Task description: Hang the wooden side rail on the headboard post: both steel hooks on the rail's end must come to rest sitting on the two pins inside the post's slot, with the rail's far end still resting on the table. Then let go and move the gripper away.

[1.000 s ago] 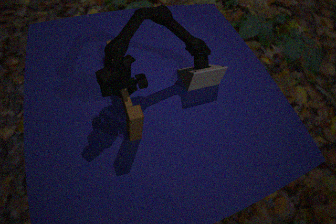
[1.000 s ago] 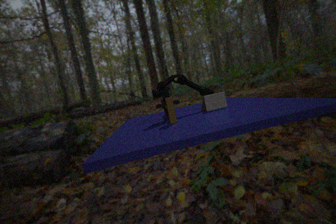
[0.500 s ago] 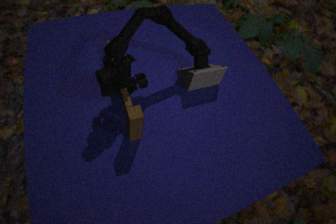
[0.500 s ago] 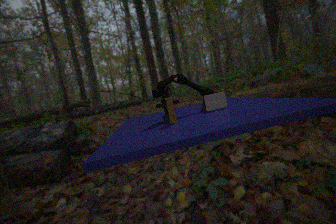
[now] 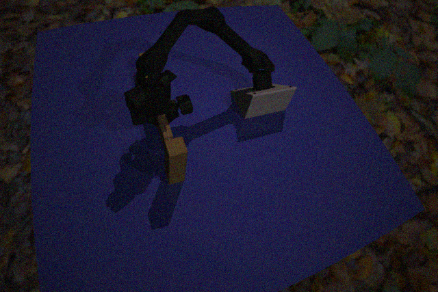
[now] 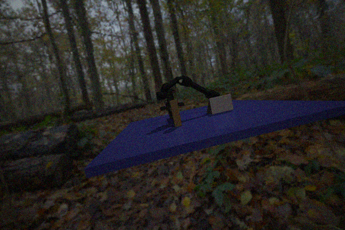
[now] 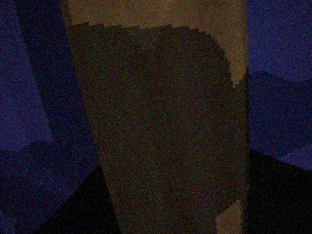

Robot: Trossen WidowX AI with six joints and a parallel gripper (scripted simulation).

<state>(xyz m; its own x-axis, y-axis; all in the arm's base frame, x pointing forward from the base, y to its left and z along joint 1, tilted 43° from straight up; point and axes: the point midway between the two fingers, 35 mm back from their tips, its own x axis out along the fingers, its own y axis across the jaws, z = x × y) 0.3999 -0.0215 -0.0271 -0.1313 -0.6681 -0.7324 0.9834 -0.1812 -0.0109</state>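
Now: gripper tip 20 mm short of the wooden headboard post, 160 mm to the right of it and 50 mm below it.
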